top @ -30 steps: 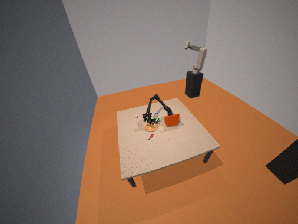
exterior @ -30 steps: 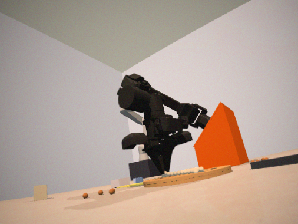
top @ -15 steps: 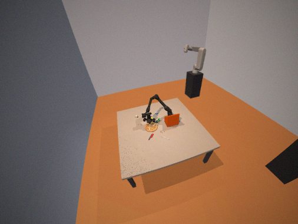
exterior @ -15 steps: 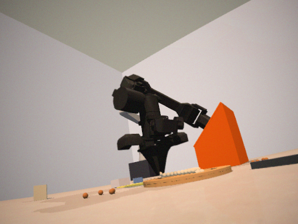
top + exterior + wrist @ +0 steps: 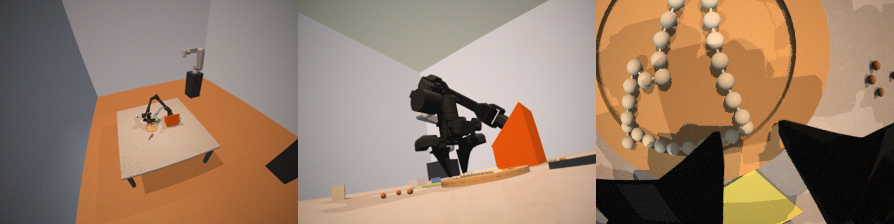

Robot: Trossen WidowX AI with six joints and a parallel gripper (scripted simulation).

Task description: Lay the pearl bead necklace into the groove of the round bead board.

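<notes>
Now: the round wooden bead board 7 cm to the left of my gripper tip and 1 cm below it. The rest, counted from my gripper tip: tan cube (26 cm to the right, 16 cm ahead); yellow flat piece (10 cm to the right, 6 cm behind, 2 cm below); red-handled tool (24 cm to the left, 5 cm ahead, 1 cm below).
</notes>
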